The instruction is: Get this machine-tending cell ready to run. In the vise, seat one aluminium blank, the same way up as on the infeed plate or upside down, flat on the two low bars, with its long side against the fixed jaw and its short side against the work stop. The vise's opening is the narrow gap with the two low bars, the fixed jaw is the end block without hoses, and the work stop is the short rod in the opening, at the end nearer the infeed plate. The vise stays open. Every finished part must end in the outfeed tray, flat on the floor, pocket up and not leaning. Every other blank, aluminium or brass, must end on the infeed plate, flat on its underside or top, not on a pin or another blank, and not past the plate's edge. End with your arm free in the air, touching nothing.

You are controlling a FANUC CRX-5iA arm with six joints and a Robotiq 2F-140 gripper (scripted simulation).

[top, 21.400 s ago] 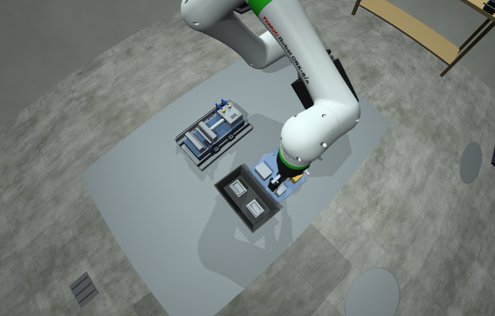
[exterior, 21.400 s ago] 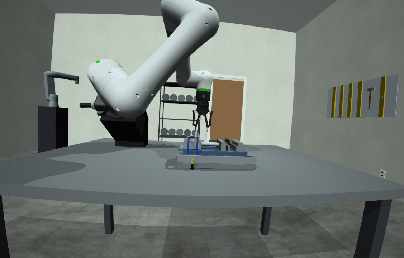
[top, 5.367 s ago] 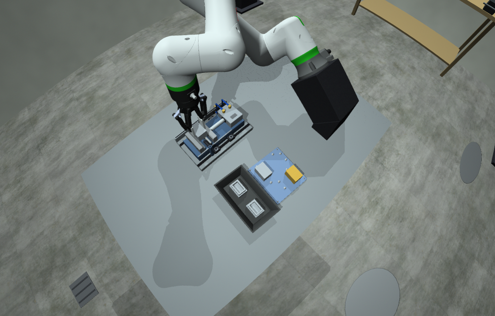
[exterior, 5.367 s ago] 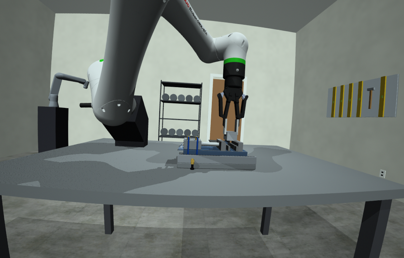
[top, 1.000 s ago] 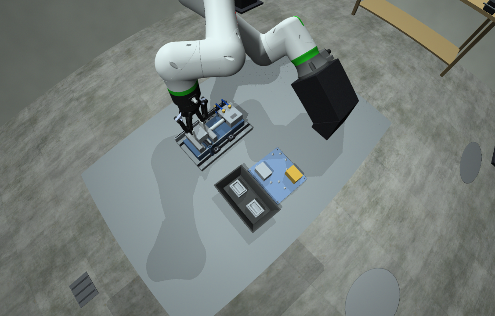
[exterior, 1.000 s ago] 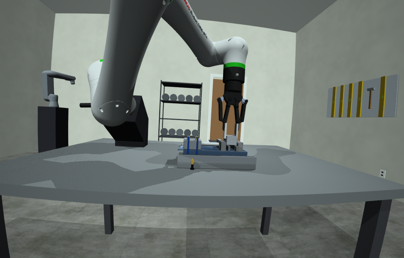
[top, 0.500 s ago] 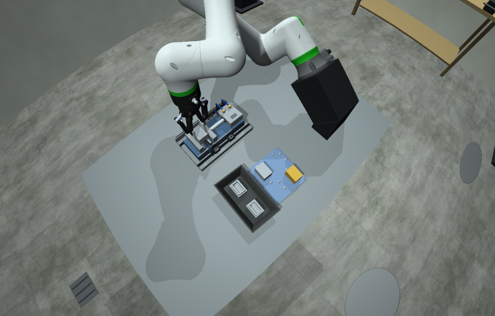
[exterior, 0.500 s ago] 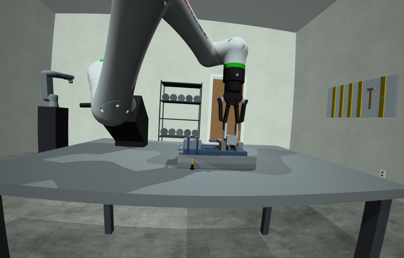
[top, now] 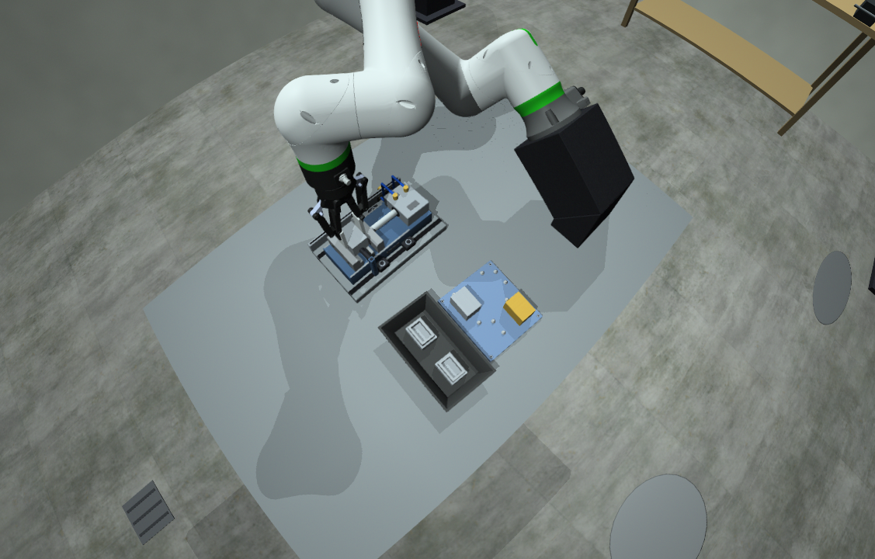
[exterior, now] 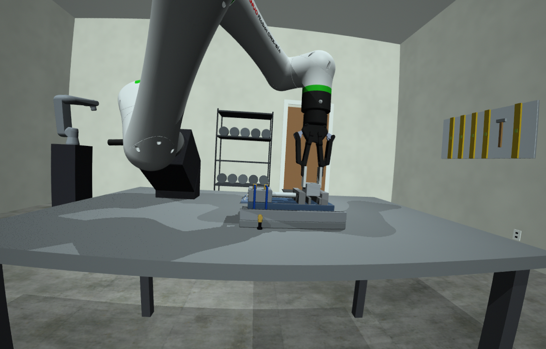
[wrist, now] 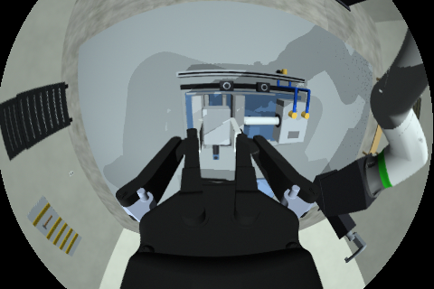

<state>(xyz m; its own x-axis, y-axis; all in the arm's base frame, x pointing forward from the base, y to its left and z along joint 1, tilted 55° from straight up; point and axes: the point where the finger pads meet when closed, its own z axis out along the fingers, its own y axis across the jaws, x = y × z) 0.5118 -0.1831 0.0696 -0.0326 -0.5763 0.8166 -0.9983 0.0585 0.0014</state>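
Right now the aluminium blank is 40 mm below my hand. The rest, counted from my hand: brass blank 370 mm to the left, 170 mm behind, 110 mm below; then vise 100 mm below, 70 mm behind.
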